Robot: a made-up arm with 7 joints. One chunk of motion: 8 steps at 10 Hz.
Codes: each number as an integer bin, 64 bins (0 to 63) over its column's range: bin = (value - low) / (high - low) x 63, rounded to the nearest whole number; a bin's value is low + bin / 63 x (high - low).
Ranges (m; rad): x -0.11..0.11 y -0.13..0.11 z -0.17..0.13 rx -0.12..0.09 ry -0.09..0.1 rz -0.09..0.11
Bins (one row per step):
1: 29 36 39 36 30 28
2: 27 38 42 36 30 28
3: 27 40 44 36 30 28
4: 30 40 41 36 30 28
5: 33 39 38 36 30 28
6: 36 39 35 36 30 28
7: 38 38 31 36 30 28
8: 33 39 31 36 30 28
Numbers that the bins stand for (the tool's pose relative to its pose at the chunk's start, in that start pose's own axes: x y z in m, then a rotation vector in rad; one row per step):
1: -0.0087 0.0071 0.0157 0.0000 0.0005 -0.0011
2: -0.0157 0.0148 0.0300 0.0000 0.0005 -0.0011
3: -0.0157 0.0224 0.0395 0.0000 0.0005 -0.0011
4: -0.0052 0.0224 0.0252 0.0000 0.0005 -0.0011
5: 0.0052 0.0186 0.0110 0.0000 0.0005 -0.0011
6: 0.0157 0.0186 -0.0033 0.0000 0.0005 -0.0011
7: 0.0227 0.0148 -0.0224 0.0000 0.0005 -0.0011
8: 0.0052 0.0186 -0.0224 0.0000 0.0005 -0.0011

